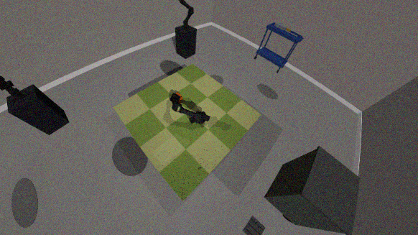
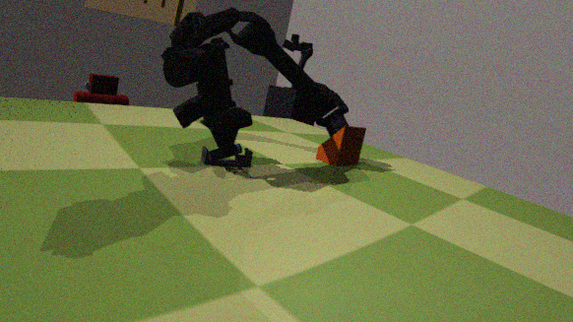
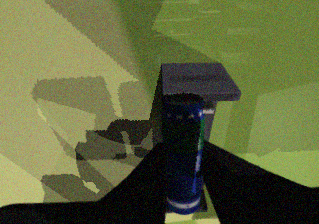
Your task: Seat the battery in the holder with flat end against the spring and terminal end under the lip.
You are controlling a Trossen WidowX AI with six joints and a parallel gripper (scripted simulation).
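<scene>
Now: the battery 1 cm above my gripper tip.
</scene>
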